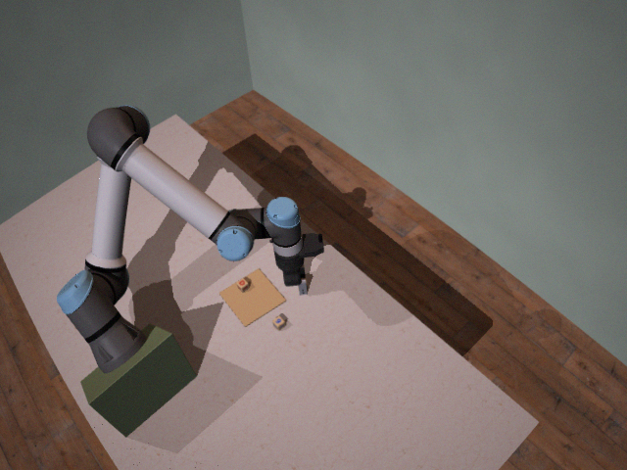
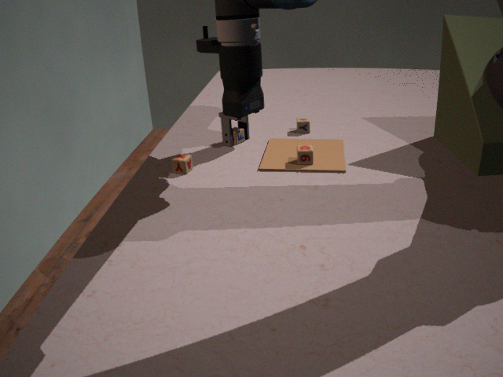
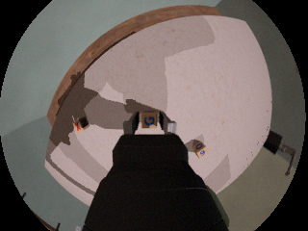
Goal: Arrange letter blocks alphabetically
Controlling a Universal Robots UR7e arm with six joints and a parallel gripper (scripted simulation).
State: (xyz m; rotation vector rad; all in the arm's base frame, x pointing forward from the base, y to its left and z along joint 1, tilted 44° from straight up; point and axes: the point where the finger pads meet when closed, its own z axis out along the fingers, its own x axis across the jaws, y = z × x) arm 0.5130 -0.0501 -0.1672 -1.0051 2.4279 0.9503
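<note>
Right now my hand is 12 cm past the tan mat, 9 cm to the right of it and 2 cm above it.
</note>
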